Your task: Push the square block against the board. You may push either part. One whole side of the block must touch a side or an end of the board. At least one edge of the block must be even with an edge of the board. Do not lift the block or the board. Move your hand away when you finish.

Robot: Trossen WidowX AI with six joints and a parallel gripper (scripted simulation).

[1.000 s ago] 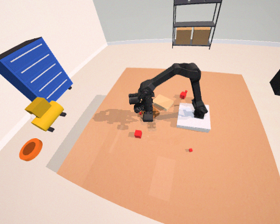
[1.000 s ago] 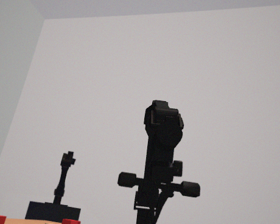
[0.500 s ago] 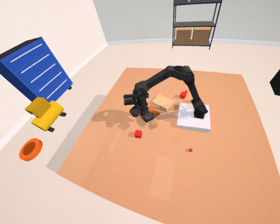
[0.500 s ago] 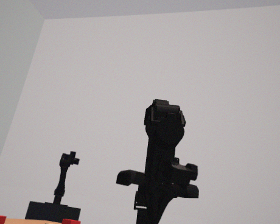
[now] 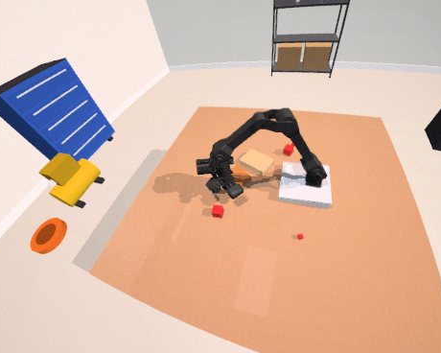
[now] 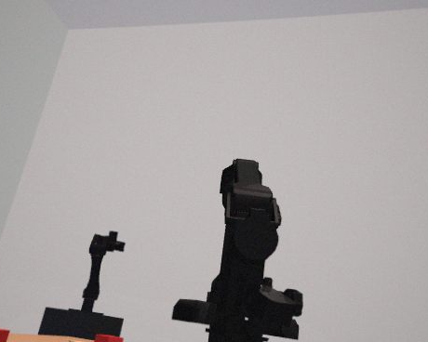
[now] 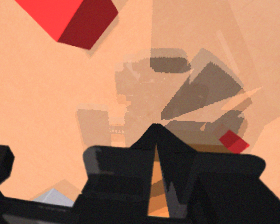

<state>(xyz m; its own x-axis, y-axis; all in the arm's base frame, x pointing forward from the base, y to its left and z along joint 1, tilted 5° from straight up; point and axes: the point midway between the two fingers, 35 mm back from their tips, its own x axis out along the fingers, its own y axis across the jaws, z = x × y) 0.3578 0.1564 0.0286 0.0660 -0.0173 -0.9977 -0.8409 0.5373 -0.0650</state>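
The square block lies 1 cm behind my gripper tip, 9 cm to the right of it and 1 cm above it. From my gripper tip the other things lie so: board (7 cm behind, 22 cm to the right, 1 cm above).
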